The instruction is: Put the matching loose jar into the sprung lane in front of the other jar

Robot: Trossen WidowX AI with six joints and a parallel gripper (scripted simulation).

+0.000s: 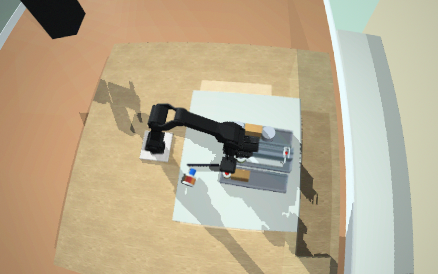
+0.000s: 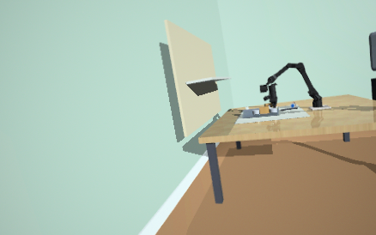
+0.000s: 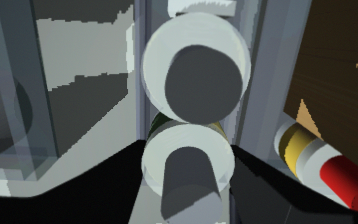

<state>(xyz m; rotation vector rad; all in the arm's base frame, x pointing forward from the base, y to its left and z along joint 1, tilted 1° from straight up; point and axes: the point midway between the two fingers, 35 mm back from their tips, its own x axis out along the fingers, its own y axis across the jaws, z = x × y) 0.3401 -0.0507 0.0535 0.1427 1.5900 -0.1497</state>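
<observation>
The thin dark rod is 12 cm behind my gripper tip, 3 cm to the right of it and 2 cm below it. From my gripper tip the other things lie so: grey lane rack (15 cm ahead, 1 cm below).
</observation>
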